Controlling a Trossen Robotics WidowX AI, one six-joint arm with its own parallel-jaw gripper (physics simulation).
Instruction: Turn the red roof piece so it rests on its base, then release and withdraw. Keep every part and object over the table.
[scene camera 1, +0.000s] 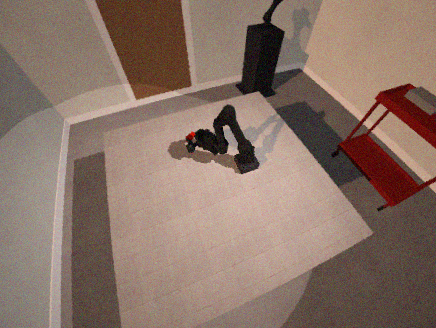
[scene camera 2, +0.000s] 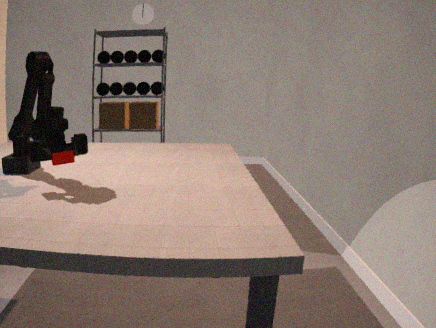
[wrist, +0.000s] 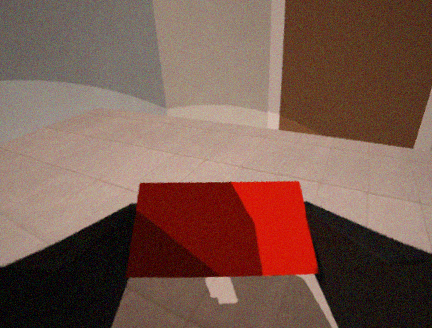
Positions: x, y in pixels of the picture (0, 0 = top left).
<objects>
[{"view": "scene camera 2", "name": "my gripper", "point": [63, 156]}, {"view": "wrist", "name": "my gripper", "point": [220, 212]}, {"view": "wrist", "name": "red roof piece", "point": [197, 229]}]
</objects>
